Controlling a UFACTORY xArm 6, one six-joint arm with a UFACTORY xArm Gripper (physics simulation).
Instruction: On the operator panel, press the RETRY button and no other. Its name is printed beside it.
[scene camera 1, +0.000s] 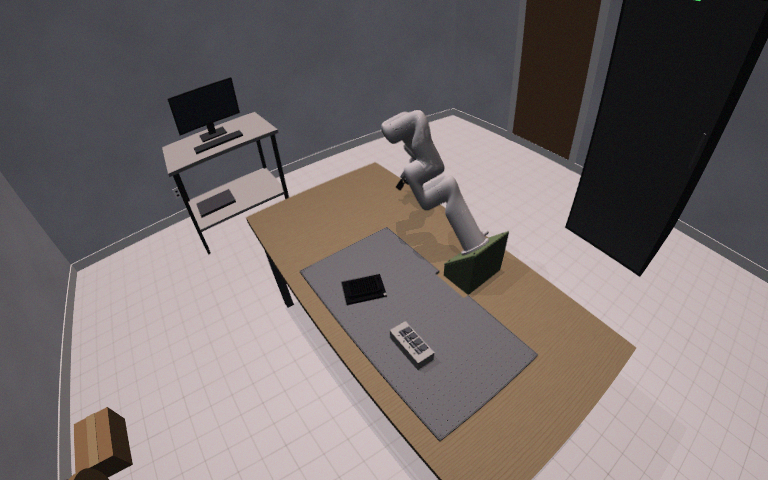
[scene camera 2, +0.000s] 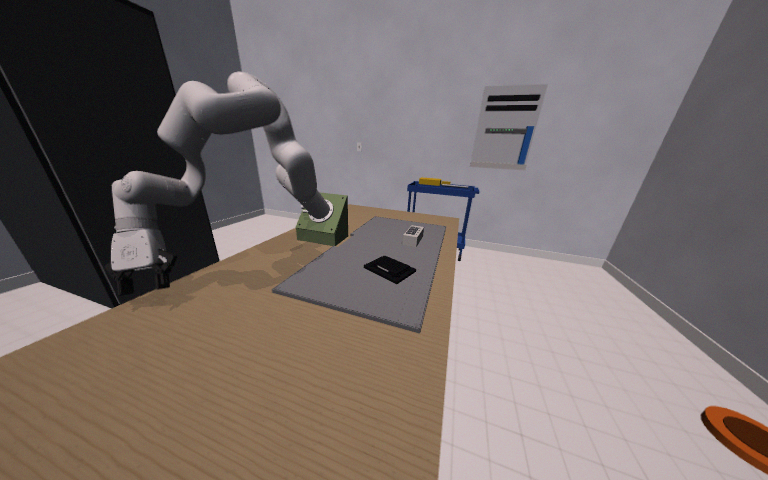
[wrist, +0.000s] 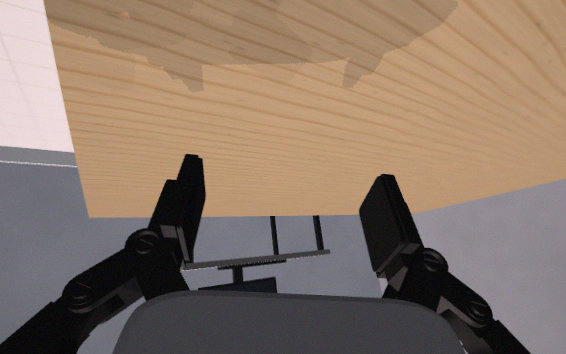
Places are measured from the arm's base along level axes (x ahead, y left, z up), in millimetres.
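Pixels of known places: gripper, fingertip midpoint: (scene camera 1: 402, 186) (scene camera 2: 144, 291) (wrist: 288, 183); arm's base, link origin: (scene camera 1: 475, 247) (scene camera 2: 321, 211).
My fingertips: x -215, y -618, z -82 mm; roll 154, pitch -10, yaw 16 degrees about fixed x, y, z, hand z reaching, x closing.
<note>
Ahead of a thing's pixels: the offset from my fingertips to its top centre. Level surfaces: height alone.
The operator panel {dy +692, dx +672, dz +8 mm} (scene camera 1: 412, 344) (scene camera 2: 413, 234) is a small white box with a row of several dark buttons on top. It stands on the grey mat {dz -48 mm} (scene camera 1: 470, 390) (scene camera 2: 339, 294). The names printed beside its buttons are too small to read, so I cannot tell which is RETRY. My gripper (scene camera 2: 144, 284) (wrist: 288, 183) is open and empty. It hangs over the far end of the wooden table, away from the panel and off the mat. The panel does not show in the wrist view. In scene camera 1 the fingers are mostly hidden behind the arm.
A flat black device {dy +362, dx +602, dz -21 mm} (scene camera 1: 363, 289) (scene camera 2: 389, 268) lies on the mat near the panel. The arm's green wedge base (scene camera 1: 478, 263) (scene camera 2: 322, 233) stands beside the mat. A tall black cabinet (scene camera 1: 651, 141) stands behind the table. A desk with a monitor (scene camera 1: 205, 105) stands beyond the table's end.
</note>
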